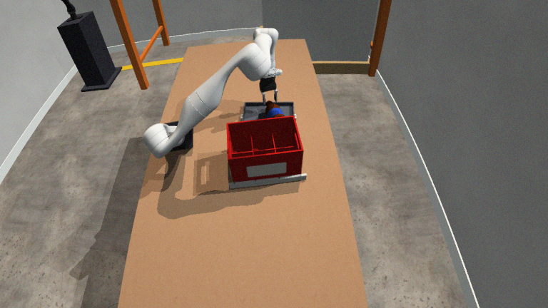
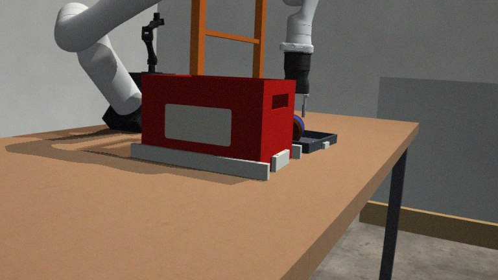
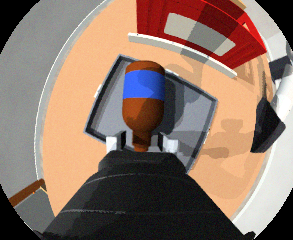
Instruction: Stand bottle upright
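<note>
Now: the brown bottle 20 mm ahead of my hand, 50 mm to the right of it and 40 mm below it. The rest, counted from my hand: dark grey tray: 10 mm behind, 50 mm to the right, 70 mm below; red crate: 20 mm behind, 320 mm to the right.
</note>
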